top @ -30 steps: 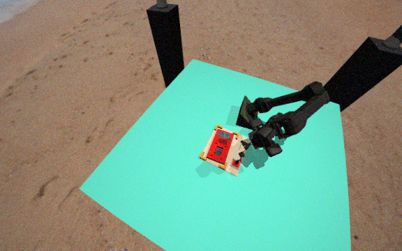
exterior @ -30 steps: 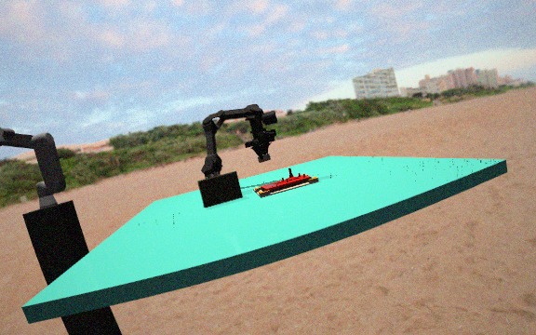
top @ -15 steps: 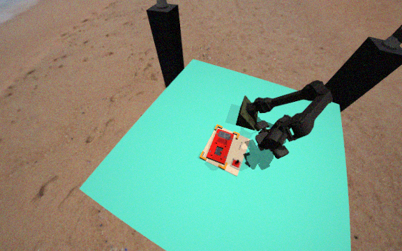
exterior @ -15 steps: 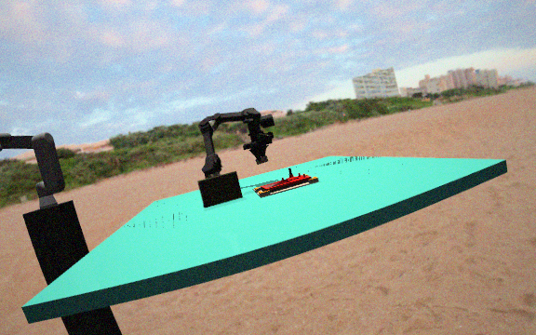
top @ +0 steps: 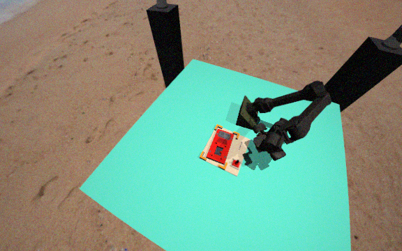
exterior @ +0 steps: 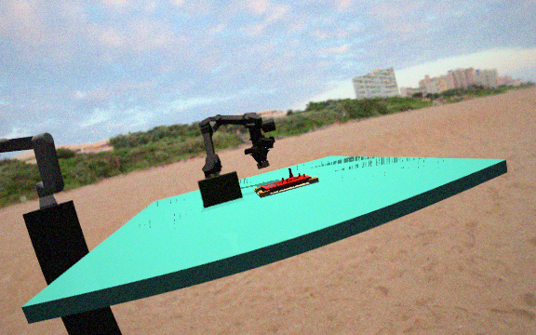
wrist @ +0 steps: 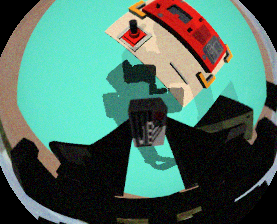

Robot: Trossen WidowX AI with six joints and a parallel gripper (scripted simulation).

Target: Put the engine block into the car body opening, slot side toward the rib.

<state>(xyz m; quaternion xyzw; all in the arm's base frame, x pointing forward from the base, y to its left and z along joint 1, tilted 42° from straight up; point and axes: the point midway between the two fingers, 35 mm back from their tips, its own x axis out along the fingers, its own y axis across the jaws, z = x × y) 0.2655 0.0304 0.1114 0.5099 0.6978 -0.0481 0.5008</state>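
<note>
My gripper tip is 10 cm to the left of the dark peg, 9 cm short of it and 6 cm above it. Round my gripper tip: engine block (right at my gripper tip).
</note>
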